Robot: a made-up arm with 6 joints.
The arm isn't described. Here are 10 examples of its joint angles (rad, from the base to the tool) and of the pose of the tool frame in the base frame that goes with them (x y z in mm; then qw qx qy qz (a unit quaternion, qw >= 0)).
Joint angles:
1: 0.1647 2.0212 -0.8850 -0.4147 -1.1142 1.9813
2: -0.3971 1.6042 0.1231 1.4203 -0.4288 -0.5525
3: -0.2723 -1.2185 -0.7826 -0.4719 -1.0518 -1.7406
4: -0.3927 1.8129 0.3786 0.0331 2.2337 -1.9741
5: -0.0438 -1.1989 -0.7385 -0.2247 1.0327 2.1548
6: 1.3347 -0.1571 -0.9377 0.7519 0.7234 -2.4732
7: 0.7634 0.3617 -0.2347 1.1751 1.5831 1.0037
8: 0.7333 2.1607 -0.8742 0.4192 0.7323 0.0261
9: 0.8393 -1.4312 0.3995 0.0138 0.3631 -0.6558
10: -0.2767 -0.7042 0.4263 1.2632 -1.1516 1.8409
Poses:
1: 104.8 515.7 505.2 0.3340 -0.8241 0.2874 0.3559
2: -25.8 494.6 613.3 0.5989 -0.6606 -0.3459 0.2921
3: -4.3 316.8 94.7 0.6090 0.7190 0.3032 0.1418
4: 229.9 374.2 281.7 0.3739 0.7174 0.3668 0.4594
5: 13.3 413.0 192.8 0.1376 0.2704 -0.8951 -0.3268
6: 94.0 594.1 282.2 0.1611 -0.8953 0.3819 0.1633
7: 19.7 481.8 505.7 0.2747 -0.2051 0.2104 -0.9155
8: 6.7 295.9 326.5 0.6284 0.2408 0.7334 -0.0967
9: 191.6 393.7 387.6 0.5388 0.2130 -0.1950 0.7913
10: 85.0 340.2 258.5 0.8237 0.1273 -0.5400 -0.1168
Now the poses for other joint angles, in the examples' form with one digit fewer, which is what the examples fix.
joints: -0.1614 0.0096 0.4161 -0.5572 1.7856 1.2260
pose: 198 379 281 0.591 -0.365 0.718 -0.052
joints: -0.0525 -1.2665 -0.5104 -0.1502 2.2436 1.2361
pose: 17 335 304 0.039 0.395 -0.866 0.305
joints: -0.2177 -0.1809 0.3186 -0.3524 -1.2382 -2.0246
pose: 310 545 261 0.259 0.402 0.141 0.867
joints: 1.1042 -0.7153 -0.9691 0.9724 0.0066 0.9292
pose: 51 364 465 0.639 -0.213 -0.614 0.412
